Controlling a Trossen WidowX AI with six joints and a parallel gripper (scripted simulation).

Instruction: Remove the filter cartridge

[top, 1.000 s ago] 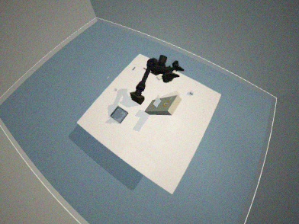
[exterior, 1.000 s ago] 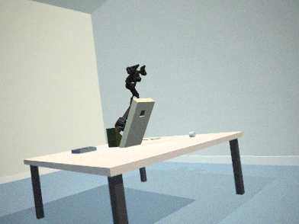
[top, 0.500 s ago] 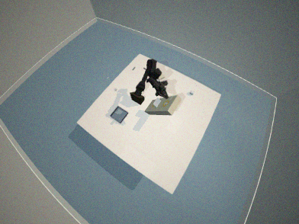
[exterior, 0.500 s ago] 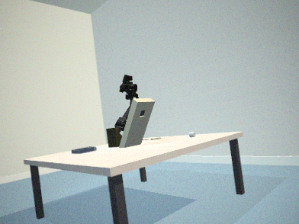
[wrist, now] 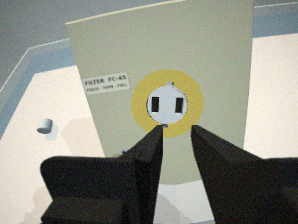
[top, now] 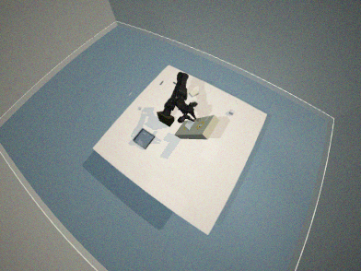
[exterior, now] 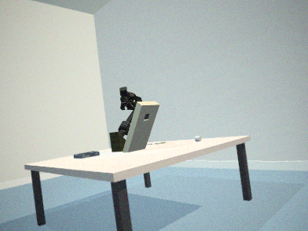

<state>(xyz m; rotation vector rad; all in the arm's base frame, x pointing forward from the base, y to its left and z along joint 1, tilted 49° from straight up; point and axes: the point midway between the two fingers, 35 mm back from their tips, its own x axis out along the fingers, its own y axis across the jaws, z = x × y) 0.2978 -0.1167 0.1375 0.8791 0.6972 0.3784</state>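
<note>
My gripper tip is 60 mm short of the white round filter cartridge, 10 mm to the right of it and 50 mm above it. Round my gripper tip: grey square tray (330 mm behind, 320 mm to the right, 310 mm below); pale block (290 mm behind, 410 mm to the left, 310 mm below).
</note>
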